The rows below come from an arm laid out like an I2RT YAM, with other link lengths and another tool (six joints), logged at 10 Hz.
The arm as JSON. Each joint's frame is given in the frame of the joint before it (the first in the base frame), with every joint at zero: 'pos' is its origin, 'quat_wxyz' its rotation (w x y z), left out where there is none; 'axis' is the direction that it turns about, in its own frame. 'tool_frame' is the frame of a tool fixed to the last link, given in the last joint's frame.
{
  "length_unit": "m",
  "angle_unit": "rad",
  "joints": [
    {
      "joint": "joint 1",
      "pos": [
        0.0,
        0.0,
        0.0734
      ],
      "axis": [
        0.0,
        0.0,
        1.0
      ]
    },
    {
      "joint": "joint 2",
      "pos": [
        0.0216,
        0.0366,
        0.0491
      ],
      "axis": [
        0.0,
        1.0,
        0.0
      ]
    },
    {
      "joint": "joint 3",
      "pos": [
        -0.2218,
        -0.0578,
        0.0
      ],
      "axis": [
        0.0,
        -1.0,
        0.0
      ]
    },
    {
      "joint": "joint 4",
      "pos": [
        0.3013,
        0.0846,
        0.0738
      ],
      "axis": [
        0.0,
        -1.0,
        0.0
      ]
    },
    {
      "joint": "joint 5",
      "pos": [
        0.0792,
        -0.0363,
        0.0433
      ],
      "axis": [
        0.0,
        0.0,
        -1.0
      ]
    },
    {
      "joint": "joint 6",
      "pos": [
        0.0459,
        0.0,
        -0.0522
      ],
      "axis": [
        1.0,
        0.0,
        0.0
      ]
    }
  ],
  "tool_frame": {
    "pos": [
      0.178,
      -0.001,
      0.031
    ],
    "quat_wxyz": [
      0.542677,
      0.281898,
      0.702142,
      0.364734
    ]
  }
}
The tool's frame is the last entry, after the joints.
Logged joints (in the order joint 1, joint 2, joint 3, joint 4, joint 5, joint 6), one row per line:
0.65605, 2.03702, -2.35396, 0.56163, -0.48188, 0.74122
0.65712, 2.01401, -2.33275, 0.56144, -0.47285, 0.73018
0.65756, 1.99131, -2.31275, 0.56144, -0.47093, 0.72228
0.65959, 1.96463, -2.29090, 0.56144, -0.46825, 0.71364
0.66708, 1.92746, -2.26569, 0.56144, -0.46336, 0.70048
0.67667, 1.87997, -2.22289, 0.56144, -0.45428, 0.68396
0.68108, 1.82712, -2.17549, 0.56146, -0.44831, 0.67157
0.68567, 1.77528, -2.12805, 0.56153, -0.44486, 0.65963
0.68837, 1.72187, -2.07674, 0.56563, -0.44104, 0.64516
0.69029, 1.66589, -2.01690, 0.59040, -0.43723, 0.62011
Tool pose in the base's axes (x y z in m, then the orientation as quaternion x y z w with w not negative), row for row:
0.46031, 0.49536, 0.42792, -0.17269, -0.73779, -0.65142, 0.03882
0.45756, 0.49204, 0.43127, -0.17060, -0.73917, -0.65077, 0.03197
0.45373, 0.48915, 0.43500, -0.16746, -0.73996, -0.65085, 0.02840
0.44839, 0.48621, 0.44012, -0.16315, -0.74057, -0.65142, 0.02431
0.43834, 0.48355, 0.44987, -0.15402, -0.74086, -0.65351, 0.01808
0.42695, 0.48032, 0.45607, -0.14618, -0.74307, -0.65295, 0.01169
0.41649, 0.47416, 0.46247, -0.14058, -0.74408, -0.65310, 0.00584
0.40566, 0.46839, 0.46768, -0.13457, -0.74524, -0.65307, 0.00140
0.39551, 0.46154, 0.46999, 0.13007, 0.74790, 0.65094, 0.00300
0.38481, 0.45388, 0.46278, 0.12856, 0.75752, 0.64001, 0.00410
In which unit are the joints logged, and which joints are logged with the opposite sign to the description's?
The joints are logged in radians. Opposite sign: joint 3, joint 4.
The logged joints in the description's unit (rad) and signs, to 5 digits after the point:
0.65605, 2.03702, 2.35396, -0.56163, -0.48188, 0.74122
0.65712, 2.01401, 2.33275, -0.56144, -0.47285, 0.73018
0.65756, 1.99131, 2.31275, -0.56144, -0.47093, 0.72228
0.65959, 1.96463, 2.29090, -0.56144, -0.46825, 0.71364
0.66708, 1.92746, 2.26569, -0.56144, -0.46336, 0.70048
0.67667, 1.87997, 2.22289, -0.56144, -0.45428, 0.68396
0.68108, 1.82712, 2.17549, -0.56146, -0.44831, 0.67157
0.68567, 1.77528, 2.12805, -0.56153, -0.44486, 0.65963
0.68837, 1.72187, 2.07674, -0.56563, -0.44104, 0.64516
0.69029, 1.66589, 2.01690, -0.59040, -0.43723, 0.62011

